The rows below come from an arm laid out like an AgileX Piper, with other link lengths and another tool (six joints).
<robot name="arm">
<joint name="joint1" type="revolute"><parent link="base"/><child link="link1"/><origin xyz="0 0 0.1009"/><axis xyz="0 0 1"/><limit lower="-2.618" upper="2.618"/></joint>
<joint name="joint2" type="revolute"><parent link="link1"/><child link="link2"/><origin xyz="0 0 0" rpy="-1.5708 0 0"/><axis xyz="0 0 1"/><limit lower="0" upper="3.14"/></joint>
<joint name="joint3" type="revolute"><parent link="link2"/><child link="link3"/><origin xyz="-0.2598 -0.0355 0"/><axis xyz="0 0 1"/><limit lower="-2.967" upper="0"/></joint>
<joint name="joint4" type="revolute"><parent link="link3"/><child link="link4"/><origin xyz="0.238 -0.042 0" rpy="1.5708 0 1.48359"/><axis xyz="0 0 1"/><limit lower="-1.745" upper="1.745"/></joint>
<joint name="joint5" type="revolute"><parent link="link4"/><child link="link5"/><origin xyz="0 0 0" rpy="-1.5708 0 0"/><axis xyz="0 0 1"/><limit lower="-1.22" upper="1.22"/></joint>
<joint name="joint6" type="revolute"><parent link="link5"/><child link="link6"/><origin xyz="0 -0.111 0" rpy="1.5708 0 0"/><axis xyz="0 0 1"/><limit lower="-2.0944" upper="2.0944"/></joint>
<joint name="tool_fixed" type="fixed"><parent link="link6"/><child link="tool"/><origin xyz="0.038 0.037 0.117" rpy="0 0.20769 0.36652"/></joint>
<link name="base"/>
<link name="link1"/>
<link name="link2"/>
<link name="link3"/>
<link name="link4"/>
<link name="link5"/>
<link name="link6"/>
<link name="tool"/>
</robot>
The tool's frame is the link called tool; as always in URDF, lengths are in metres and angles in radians.
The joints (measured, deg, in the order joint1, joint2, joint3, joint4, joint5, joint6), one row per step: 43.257 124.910 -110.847 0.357 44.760 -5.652; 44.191 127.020 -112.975 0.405 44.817 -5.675; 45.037 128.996 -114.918 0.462 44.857 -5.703; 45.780 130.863 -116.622 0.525 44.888 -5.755; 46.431 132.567 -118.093 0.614 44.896 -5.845; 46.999 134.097 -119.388 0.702 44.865 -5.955; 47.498 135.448 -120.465 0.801 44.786 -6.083; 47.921 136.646 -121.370 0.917 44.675 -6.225; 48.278 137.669 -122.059 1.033 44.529 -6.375; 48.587 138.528 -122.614 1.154 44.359 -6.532; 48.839 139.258 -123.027 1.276 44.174 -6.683
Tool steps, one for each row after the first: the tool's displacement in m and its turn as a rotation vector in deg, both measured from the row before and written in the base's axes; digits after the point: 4 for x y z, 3 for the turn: -0.0015 0.0106 -0.0066 -0.002 0.052 0.945; -0.0017 0.0096 -0.0067 -0.023 0.080 0.860; -0.0019 0.0082 -0.0073 -0.116 0.159 0.775; -0.0020 0.0071 -0.0073 -0.149 0.192 0.710; -0.0019 0.0062 -0.0068 -0.132 0.156 0.642; -0.0019 0.0053 -0.0064 -0.126 0.149 0.585; -0.0018 0.0045 -0.0059 -0.112 0.145 0.517; -0.0017 0.0037 -0.0055 -0.120 0.145 0.456; -0.0016 0.0032 -0.0047 -0.080 0.109 0.412; -0.0014 0.0025 -0.0043 -0.076 0.111 0.349
